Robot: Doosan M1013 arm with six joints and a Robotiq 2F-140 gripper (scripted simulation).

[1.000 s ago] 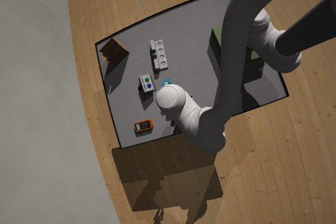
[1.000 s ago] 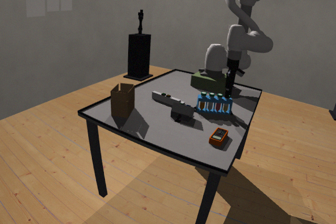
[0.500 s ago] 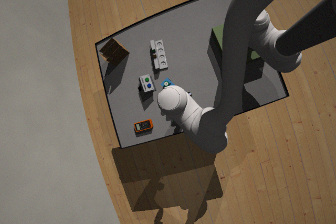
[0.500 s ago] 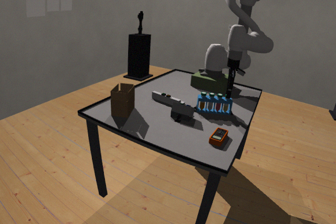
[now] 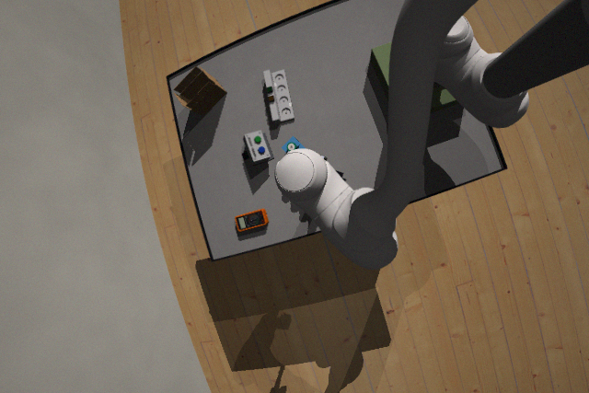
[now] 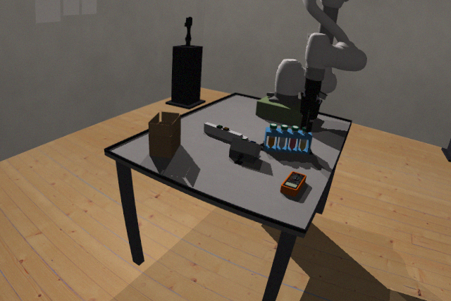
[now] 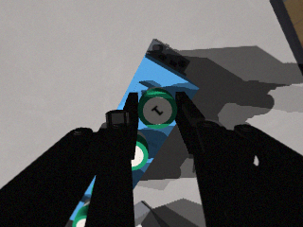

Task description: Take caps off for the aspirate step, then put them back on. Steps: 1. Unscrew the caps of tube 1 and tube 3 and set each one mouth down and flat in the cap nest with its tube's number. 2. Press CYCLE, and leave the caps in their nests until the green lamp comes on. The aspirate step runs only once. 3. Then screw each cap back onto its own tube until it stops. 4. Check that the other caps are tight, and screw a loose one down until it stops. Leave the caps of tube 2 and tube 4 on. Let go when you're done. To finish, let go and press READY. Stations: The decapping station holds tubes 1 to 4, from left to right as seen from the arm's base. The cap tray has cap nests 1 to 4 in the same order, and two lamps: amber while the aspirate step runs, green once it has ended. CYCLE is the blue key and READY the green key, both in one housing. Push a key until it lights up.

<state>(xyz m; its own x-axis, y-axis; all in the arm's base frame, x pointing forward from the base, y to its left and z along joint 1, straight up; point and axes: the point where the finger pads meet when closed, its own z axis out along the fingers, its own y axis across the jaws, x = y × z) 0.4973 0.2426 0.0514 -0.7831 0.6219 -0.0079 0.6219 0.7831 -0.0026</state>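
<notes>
Now: hand 30 mm above the cap 1. Also, from my hand: cap 2 (20 mm ahead, 50 mm to the right, 30 mm below); key housing (200 mm ahead, 220 mm to the right, 90 mm below); blue key (180 mm ahead, 190 mm to the right, 80 mm below).
</notes>
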